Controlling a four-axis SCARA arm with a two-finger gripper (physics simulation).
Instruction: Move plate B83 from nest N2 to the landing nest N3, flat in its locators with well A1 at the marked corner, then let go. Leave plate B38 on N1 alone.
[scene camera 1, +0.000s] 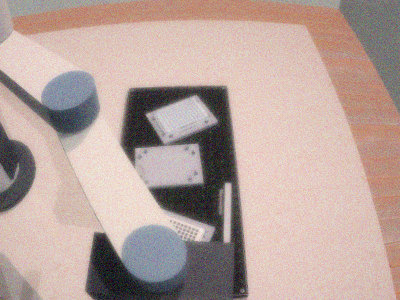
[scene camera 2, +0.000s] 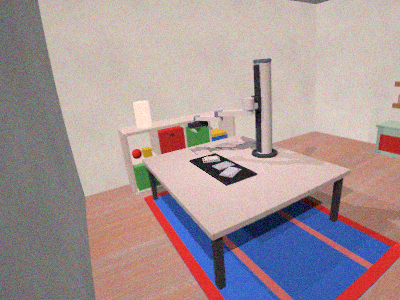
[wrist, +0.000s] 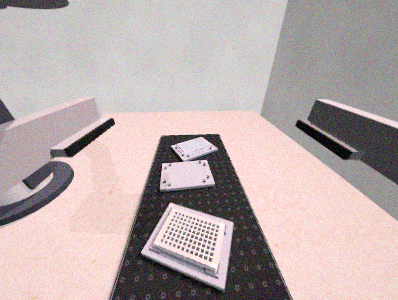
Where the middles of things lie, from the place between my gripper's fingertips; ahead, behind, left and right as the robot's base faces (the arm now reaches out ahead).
Right now the flat nest with pegs (scene camera 1: 173, 166) is 280 mm below my hand, 240 mm to the left of it and 20 mm behind it. From my hand the other things lie so: white well plate (scene camera 1: 178, 117): 400 mm to the left, 270 mm below, 10 mm ahead.
